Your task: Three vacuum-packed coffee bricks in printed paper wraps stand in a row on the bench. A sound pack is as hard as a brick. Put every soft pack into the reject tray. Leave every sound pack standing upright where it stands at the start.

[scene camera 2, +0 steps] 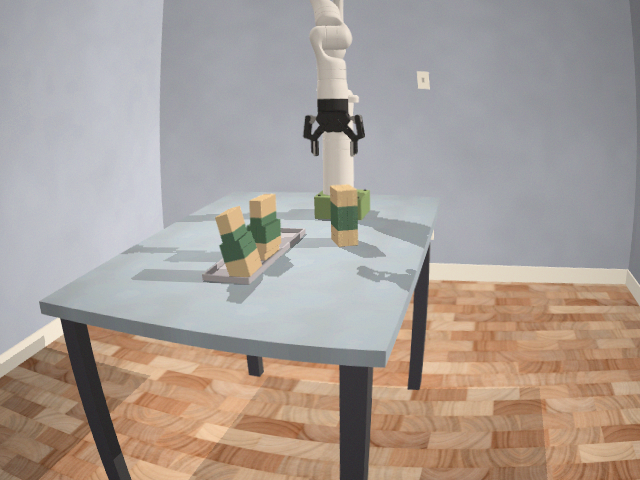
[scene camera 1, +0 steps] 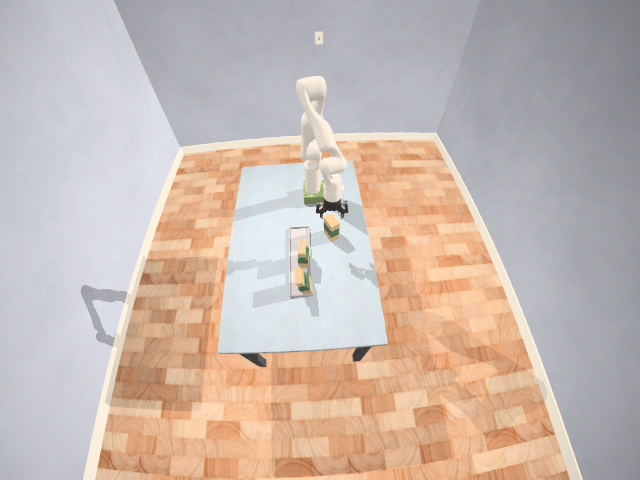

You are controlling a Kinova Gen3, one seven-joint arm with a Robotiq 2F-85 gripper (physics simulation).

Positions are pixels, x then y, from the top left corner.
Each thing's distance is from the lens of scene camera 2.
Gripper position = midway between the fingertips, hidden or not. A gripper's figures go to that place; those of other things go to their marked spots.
my gripper (scene camera 2: 334, 156): 146 cm
coffee brick (scene camera 2: 266, 229): 139 cm
coffee brick (scene camera 2: 238, 248): 126 cm
coffee brick (scene camera 2: 343, 198): 148 cm
